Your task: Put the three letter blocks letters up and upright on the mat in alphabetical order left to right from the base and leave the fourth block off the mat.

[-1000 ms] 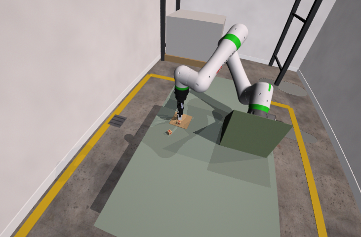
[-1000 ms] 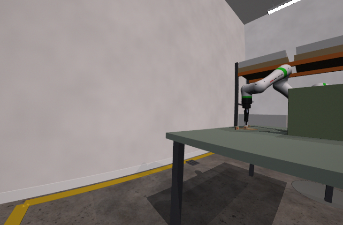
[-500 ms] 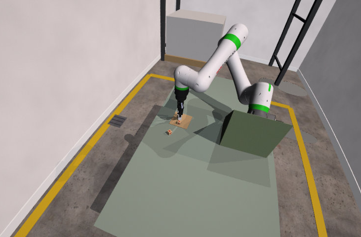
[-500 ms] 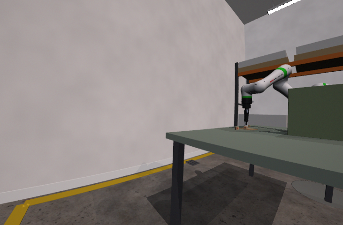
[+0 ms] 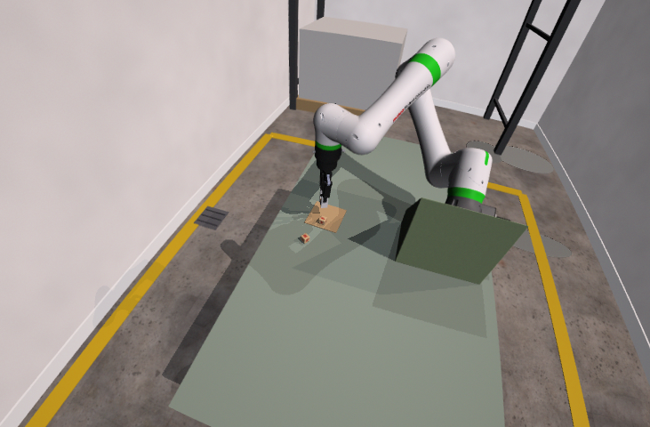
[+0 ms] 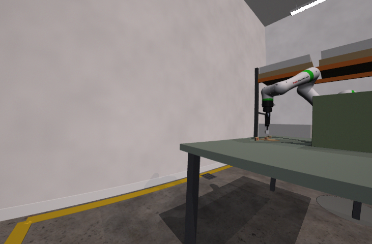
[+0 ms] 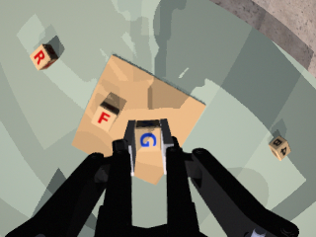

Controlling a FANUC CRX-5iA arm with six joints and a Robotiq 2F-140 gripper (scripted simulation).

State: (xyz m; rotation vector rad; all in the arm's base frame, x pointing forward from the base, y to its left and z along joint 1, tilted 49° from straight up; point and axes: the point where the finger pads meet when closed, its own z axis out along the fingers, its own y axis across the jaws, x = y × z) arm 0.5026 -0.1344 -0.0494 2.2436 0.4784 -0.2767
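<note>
Now: the tan mat 9 cm below my hand, 2 cm behind it and 1 cm to the left of it. The rest, counted from my hand: R block 16 cm to the left, 8 cm below, 3 cm ahead.
</note>
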